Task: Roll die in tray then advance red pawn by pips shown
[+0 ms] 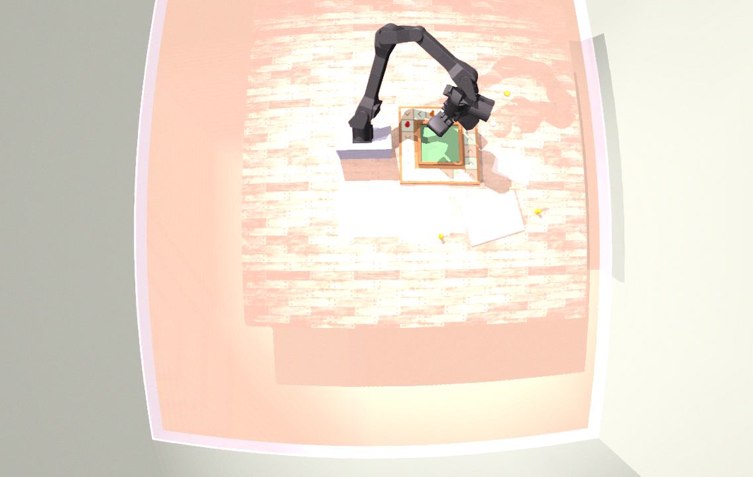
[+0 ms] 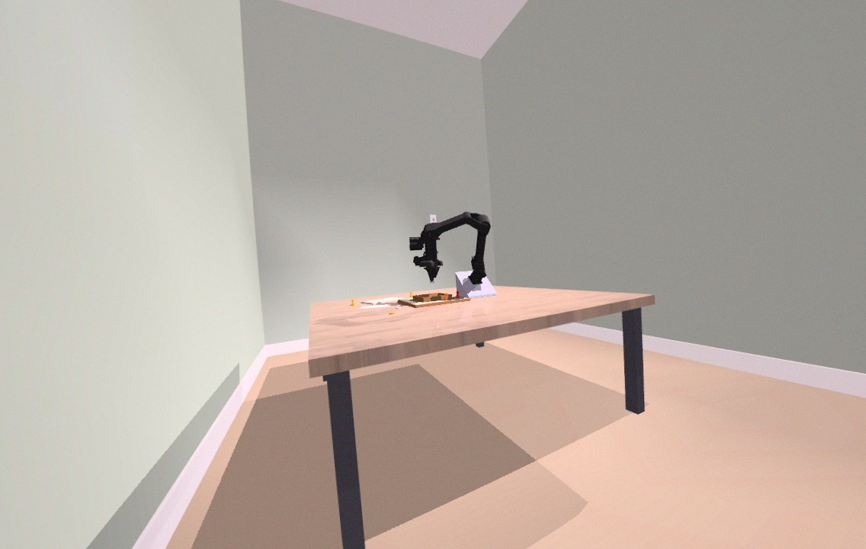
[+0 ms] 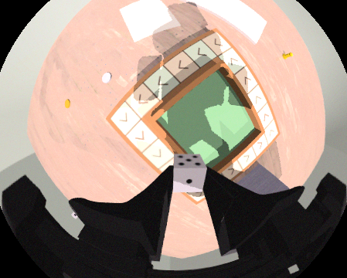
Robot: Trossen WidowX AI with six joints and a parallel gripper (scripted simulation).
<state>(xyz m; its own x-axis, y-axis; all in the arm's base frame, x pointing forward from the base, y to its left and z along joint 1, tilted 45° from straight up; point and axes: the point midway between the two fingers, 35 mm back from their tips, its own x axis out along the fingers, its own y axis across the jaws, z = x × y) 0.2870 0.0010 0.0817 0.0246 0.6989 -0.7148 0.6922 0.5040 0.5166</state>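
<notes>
My gripper tip is now 130 mm past the red pawn, 10 mm to the right of it and 80 mm above it. The rest, counted from my gripper tip: white die right at my gripper tip; then orange pawn 40 mm behind, 50 mm to the left, 80 mm below.
</notes>
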